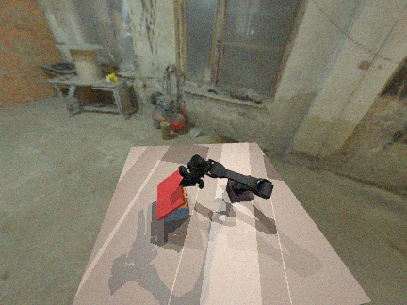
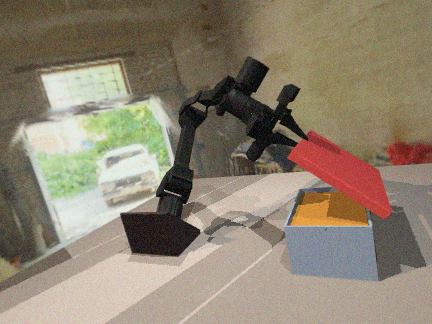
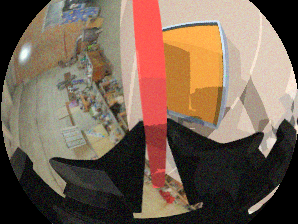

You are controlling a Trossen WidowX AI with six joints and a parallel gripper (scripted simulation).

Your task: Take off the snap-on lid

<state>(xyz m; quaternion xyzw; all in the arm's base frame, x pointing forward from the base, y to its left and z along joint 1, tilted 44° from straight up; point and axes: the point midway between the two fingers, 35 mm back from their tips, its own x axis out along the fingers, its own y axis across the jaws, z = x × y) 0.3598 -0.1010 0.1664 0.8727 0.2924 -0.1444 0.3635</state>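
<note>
Now: gripper tip 70 mm short of the red lid, 50 mm above it and 10 mm to the left of it. The rest, counted from my gripper tip: storage box: 180 mm below, 40 mm to the right, 30 mm ahead.
</note>
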